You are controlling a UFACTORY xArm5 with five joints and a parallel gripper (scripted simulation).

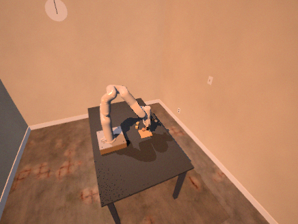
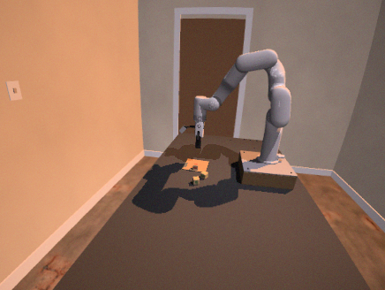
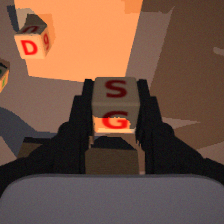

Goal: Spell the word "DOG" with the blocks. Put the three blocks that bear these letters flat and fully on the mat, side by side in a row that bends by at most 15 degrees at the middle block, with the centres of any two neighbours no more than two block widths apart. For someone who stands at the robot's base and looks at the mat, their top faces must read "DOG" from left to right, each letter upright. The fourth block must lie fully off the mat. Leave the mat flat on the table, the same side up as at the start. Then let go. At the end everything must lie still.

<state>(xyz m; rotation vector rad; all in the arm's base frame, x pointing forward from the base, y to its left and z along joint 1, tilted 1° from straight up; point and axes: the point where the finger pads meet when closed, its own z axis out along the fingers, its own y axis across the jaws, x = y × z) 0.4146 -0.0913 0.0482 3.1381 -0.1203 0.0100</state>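
My hand is 12 cm above the orange mat, 5 cm to the right of it and 1 cm short of it.
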